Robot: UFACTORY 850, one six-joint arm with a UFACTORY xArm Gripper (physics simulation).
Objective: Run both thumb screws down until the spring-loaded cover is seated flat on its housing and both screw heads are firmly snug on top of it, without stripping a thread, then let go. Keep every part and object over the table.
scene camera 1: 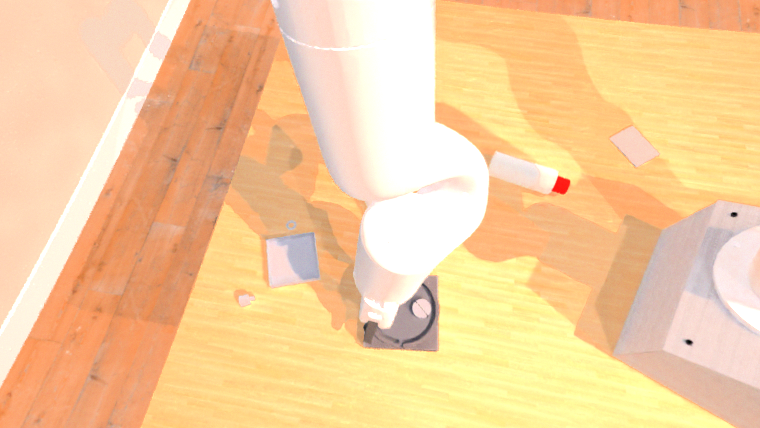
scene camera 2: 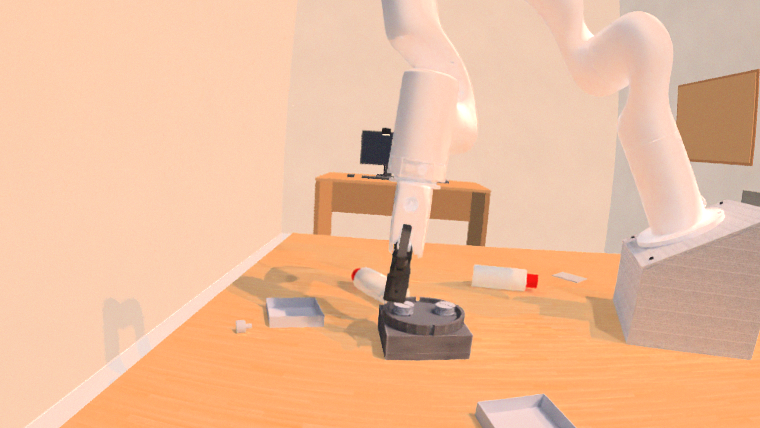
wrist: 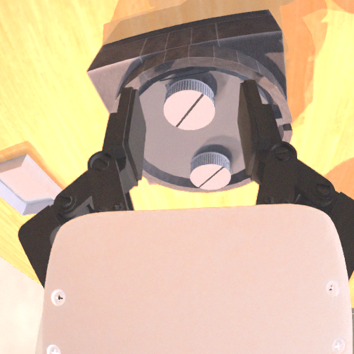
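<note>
The round grey cover point(scene camera 1: 404, 319) point(scene camera 2: 423, 317) point(wrist: 162, 145) lies inside the ring of the square dark housing point(scene camera 1: 431, 344) point(scene camera 2: 428, 346) point(wrist: 102, 75) and looks level in scene camera 2. Two slotted thumb screws stand in it: in the wrist view a larger-looking head point(wrist: 189, 112) and a lower one point(wrist: 210, 176); in scene camera 2 a left head point(scene camera 2: 403, 308) and a right head point(scene camera 2: 444, 307). Any gap under the heads is too small to judge. My gripper point(scene camera 2: 395, 298) point(wrist: 189, 102) is partly open and empty, its fingers wide of both heads in the wrist view, over the housing's left side in scene camera 2.
A shallow tray point(scene camera 1: 268, 263) point(scene camera 2: 295, 321), a small loose screw-like part point(scene camera 1: 244, 300) point(scene camera 2: 240, 325) and a ring point(scene camera 1: 291, 225) lie left. White bottles point(scene camera 1: 523, 172) point(scene camera 2: 499, 278) point(scene camera 2: 369, 281) lie behind. Another tray point(scene camera 2: 513, 403) is in front. The robot base point(scene camera 1: 654, 287) point(scene camera 2: 686, 308) stands right.
</note>
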